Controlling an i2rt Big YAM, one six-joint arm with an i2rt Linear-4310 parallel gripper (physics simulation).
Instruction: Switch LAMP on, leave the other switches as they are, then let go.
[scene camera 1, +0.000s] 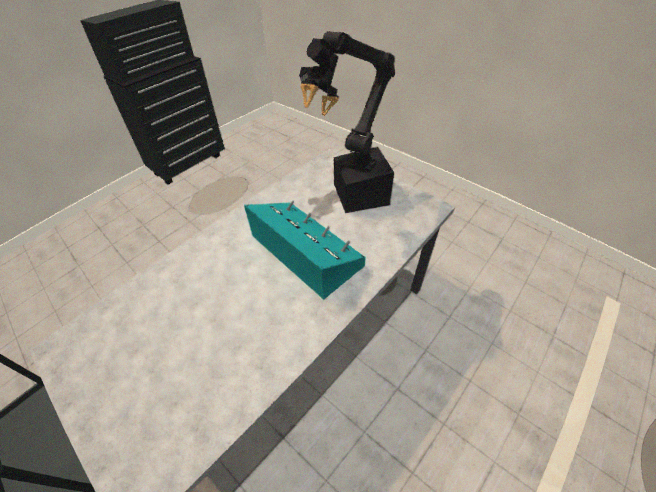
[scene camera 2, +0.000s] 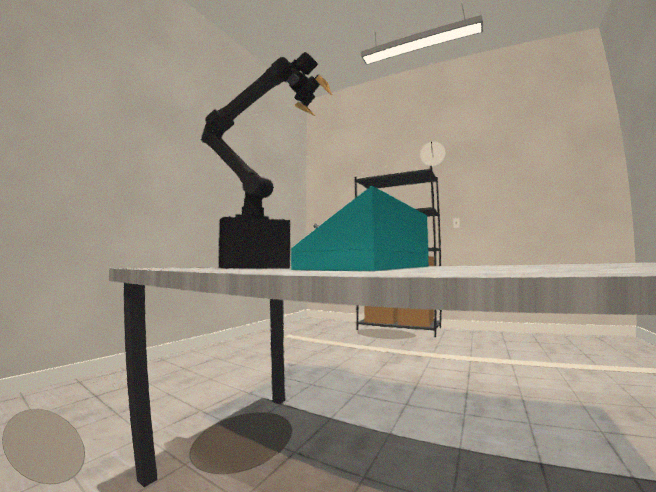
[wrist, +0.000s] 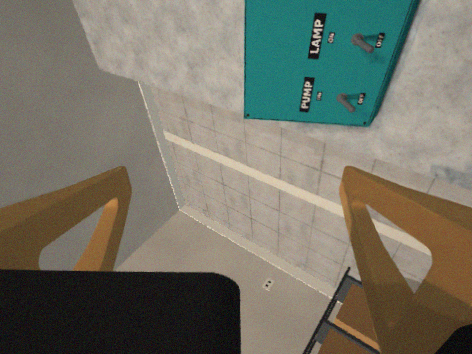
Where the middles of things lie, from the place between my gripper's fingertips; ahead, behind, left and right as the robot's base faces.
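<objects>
You'd find the teal switch panel (scene camera 2: 375, 231) 10 mm to the left of my hand and 170 mm ahead of it, and it's 500 mm below it.
</objects>
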